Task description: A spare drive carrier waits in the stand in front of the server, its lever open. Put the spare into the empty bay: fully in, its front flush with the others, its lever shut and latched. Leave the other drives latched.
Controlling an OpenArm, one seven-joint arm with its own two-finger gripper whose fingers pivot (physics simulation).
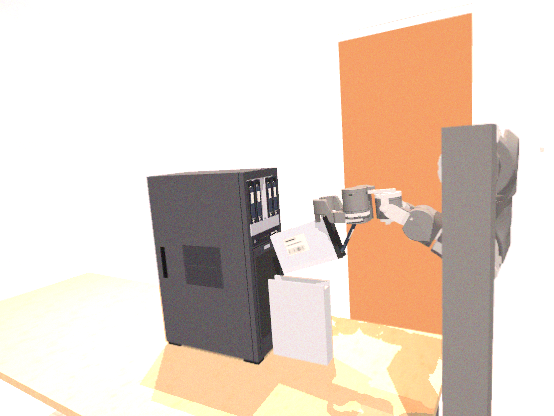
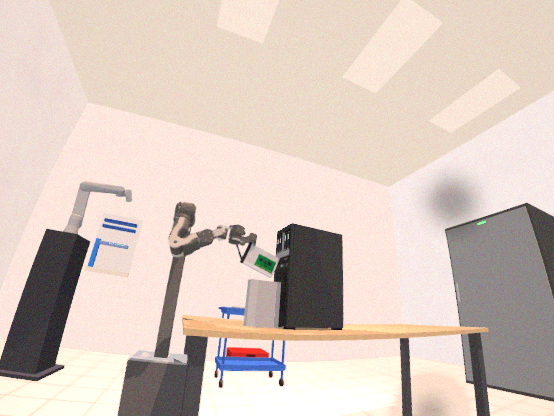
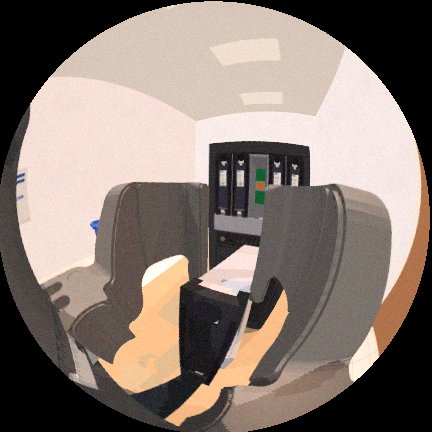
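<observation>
My gripper point(image 1: 328, 212) point(image 2: 252, 241) point(image 3: 233, 240) is shut on the spare carrier point(image 1: 318, 250) point(image 2: 251, 258) point(image 3: 210, 325), near the top of its black front. The carrier is tilted, its rear end lower and towards the server point(image 1: 200, 220) point(image 2: 315, 275) point(image 3: 260, 148). It is above the stand point(image 1: 300, 320) point(image 2: 262, 305); its lower rear corner is close to the stand's top. Its lever point(image 1: 349, 237) point(image 2: 239, 251) point(image 3: 170, 395) stands open. The empty bay point(image 3: 259, 167) is the middle one, higher than the carrier, with two dark drives point(image 3: 223, 197) on its left and two point(image 3: 277, 175) on its right.
The stand is on the wooden table point(image 1: 215, 377) point(image 2: 365, 332), close in front of the server. A grey ledge point(image 3: 237, 224) runs below the bays. A blue cart point(image 2: 250, 364), a second arm on a pedestal point(image 2: 45, 300) and a grey cabinet point(image 2: 500, 300) stand away from the table.
</observation>
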